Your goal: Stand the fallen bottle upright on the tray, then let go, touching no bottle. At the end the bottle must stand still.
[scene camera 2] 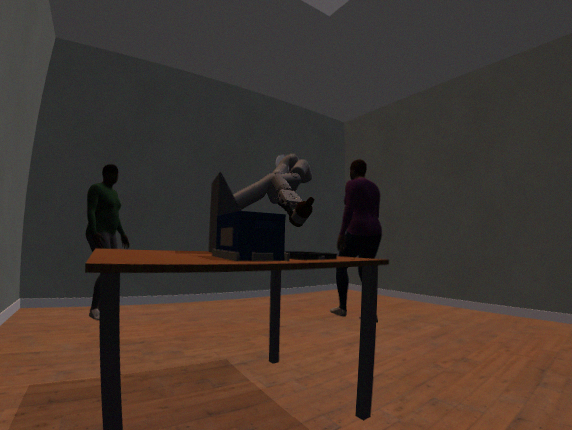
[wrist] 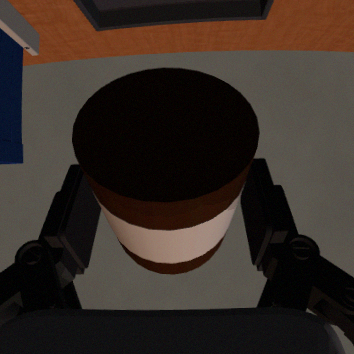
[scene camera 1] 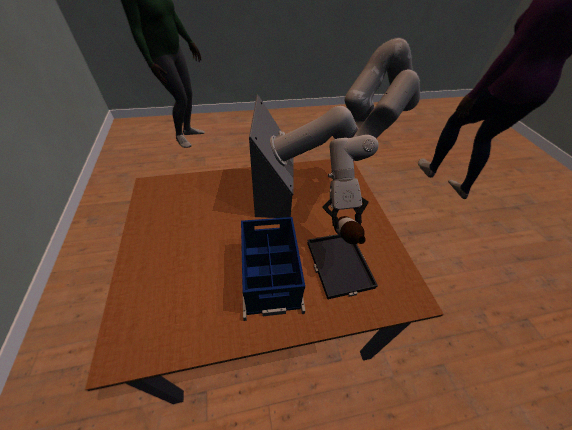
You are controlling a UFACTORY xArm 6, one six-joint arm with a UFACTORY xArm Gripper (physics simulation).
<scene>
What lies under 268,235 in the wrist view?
My gripper.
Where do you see a brown bottle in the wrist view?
166,151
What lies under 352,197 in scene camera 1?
My gripper.
</scene>
